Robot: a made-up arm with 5 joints. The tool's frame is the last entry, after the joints.
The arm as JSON. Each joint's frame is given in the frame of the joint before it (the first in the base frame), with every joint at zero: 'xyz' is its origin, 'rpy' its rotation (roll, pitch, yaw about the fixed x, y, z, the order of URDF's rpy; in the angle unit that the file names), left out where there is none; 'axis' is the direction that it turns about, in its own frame. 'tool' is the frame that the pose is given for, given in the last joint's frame.
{
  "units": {
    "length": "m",
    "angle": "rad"
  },
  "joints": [
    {
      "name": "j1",
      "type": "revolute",
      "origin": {
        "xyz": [
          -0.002,
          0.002,
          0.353
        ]
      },
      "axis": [
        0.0,
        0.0,
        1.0
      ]
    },
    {
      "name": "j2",
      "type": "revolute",
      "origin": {
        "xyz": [
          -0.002,
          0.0,
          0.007
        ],
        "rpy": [
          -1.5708,
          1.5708,
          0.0
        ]
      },
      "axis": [
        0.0,
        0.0,
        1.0
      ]
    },
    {
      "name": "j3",
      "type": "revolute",
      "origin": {
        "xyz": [
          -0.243,
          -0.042,
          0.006
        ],
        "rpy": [
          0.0,
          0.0,
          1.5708
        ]
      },
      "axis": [
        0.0,
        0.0,
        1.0
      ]
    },
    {
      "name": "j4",
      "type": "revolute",
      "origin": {
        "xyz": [
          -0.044,
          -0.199,
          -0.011
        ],
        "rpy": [
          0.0,
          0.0,
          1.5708
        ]
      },
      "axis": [
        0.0,
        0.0,
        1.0
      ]
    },
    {
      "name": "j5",
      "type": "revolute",
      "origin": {
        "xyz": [
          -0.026,
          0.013,
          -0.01
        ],
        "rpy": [
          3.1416,
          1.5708,
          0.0
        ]
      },
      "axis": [
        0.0,
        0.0,
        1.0
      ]
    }
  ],
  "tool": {
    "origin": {
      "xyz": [
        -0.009,
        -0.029,
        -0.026
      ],
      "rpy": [
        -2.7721,
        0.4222,
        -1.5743
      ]
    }
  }
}
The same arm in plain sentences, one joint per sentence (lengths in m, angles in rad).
The arm has five revolute joints in a row. What follows holds with every joint at zero, and every direction is one of the base frame's.
The first joint lies 0.0020 m along -x and 0.0020 m along +y and 0.3530 m along +z from the base frame's origin and rotates about +z.
The second joint lies 0.0020 m along -x and 0.0070 m along +z from the first joint and rotates about +y.
The third joint lies 0.0420 m along +x and 0.0060 m along +y and 0.2430 m along +z from the second joint and rotates about +y.
The fourth joint lies 0.0440 m along +x and 0.0110 m along -y and 0.1990 m along -z from the third joint and rotates about +y.
The fifth joint lies 0.0130 m along +x and 0.0100 m along -y and 0.0260 m along -z from the fourth joint and rotates about -z.
The tool frame, which is the frame that the pose is given for, lies 0.0290 m along +x and 0.0090 m along +y and 0.0260 m along +z from the fifth joint; its axes are the base frame's turned by roll 0.3695, pitch -0.4222 and yaw 0.0035 rad (as in URDF: about the fixed x, then y, then z).

